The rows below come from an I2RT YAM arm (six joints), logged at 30 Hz.
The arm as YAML. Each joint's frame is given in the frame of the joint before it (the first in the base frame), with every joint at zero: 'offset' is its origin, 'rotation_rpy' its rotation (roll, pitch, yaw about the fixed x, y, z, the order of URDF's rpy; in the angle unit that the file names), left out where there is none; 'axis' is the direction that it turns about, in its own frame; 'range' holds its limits. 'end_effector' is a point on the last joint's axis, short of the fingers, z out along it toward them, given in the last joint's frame.
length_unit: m
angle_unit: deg
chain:
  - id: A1
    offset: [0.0, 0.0, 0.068]
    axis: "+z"
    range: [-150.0, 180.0]
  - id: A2
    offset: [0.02, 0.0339, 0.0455]
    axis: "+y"
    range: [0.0, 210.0]
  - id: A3
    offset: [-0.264, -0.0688, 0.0]
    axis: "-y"
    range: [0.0, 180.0]
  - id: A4
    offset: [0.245, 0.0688, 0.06]
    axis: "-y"
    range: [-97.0, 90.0]
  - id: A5
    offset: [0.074, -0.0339, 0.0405]
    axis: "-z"
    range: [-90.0, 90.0]
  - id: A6
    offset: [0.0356, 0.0, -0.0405]
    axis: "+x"
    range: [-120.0, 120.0]
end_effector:
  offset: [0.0, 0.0, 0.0]
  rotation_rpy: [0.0, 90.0, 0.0]
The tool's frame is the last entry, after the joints.
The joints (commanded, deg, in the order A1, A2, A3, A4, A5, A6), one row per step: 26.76 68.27 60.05 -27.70 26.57 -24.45; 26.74 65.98 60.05 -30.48 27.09 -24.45; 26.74 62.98 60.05 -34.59 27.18 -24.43; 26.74 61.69 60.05 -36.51 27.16 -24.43; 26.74 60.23 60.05 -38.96 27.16 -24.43; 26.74 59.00 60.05 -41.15 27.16 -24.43; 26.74 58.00 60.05 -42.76 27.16 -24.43; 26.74 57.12 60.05 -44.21 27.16 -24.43; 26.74 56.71 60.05 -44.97 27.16 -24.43; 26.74 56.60 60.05 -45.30 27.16 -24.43; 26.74 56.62 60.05 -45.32 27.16 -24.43; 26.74 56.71 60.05 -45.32 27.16 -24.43; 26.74 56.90 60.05 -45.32 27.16 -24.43; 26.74 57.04 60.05 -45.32 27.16 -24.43; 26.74 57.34 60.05 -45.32 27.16 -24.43; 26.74 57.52 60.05 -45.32 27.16 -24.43; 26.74 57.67 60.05 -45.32 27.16 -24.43; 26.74 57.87 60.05 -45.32 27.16 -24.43; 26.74 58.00 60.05 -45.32 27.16 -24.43
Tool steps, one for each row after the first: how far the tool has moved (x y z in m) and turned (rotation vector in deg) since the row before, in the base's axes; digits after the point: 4 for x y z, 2 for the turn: -0.0101 -0.0055 0.0053 -0.49 0.30 -0.44; -0.0141 -0.0072 0.0055 -0.53 0.97 -0.08; -0.0063 -0.0032 0.0019 -0.27 0.57 0.02; -0.0075 -0.0038 0.0016 -0.45 0.88 0.00; -0.0066 -0.0033 0.0010 -0.43 0.86 0.00; -0.0052 -0.0026 0.0010 -0.27 0.54 0.00; -0.0046 -0.0023 0.0008 -0.26 0.51 0.00; -0.0023 -0.0011 0.0002 -0.16 0.31 0.00; -0.0007 -0.0004 -0.0001 -0.10 0.20 0.00; 0.0000 0.0000 -0.0001 -0.02 0.04 0.00; 0.0003 0.0002 -0.0003 -0.04 0.08 0.00; 0.0007 0.0003 -0.0006 -0.09 0.17 0.00; 0.0005 0.0002 -0.0004 -0.06 0.13 0.00; 0.0010 0.0005 -0.0009 -0.13 0.27 0.00; 0.0006 0.0003 -0.0006 -0.08 0.16 0.00; 0.0005 0.0003 -0.0005 -0.07 0.13 0.00; 0.0007 0.0003 -0.0006 -0.09 0.18 0.00; 0.0004 0.0002 -0.0004 -0.06 0.12 0.00
